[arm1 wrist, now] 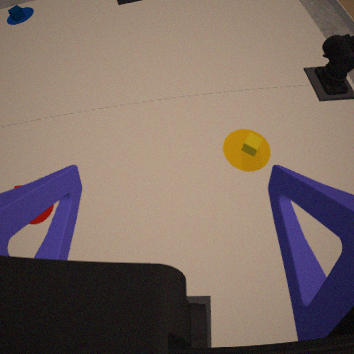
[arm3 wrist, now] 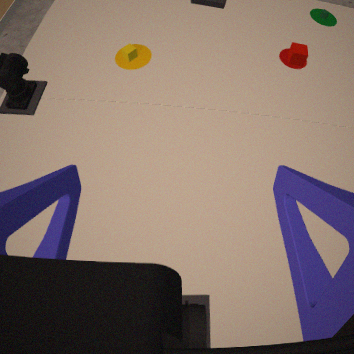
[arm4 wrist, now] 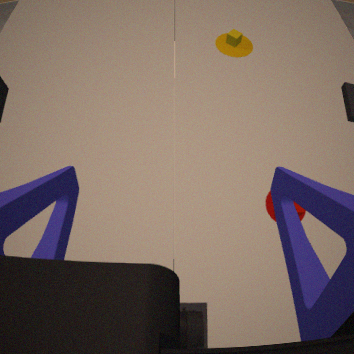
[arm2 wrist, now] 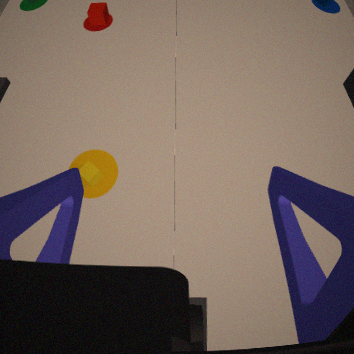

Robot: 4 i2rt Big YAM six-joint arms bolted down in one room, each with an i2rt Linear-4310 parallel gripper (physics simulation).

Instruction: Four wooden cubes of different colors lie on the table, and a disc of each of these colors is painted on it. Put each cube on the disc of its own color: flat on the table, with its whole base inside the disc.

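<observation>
A yellow cube [arm1 wrist: 252,141] [arm2 wrist: 90,172] [arm3 wrist: 131,51] [arm4 wrist: 234,37] sits on the yellow disc [arm1 wrist: 232,155] [arm2 wrist: 107,175] [arm3 wrist: 142,61] [arm4 wrist: 224,48]. A red cube [arm2 wrist: 98,14] [arm3 wrist: 299,51] stands on the red disc [arm2 wrist: 90,24] [arm3 wrist: 286,57] [arm4 wrist: 271,205]; its base against the rim is hard to judge. A blue cube [arm1 wrist: 16,13] is on the blue disc [arm1 wrist: 26,17] [arm2 wrist: 327,6]. A small dark green cube [arm3 wrist: 324,15] is on the green disc [arm3 wrist: 316,19] [arm2 wrist: 34,5]. The arm1 gripper [arm1 wrist: 175,172], arm2 gripper [arm2 wrist: 176,173], arm3 gripper [arm3 wrist: 177,172] and arm4 gripper [arm4 wrist: 175,173] are open and empty above the table.
A black arm base [arm1 wrist: 335,70] [arm3 wrist: 20,92] stands at the table's side, at the right in the arm1 view and left in the arm3 view. Dark parts show at both side edges of the arm2 and arm4 views. A thin seam crosses the table.
</observation>
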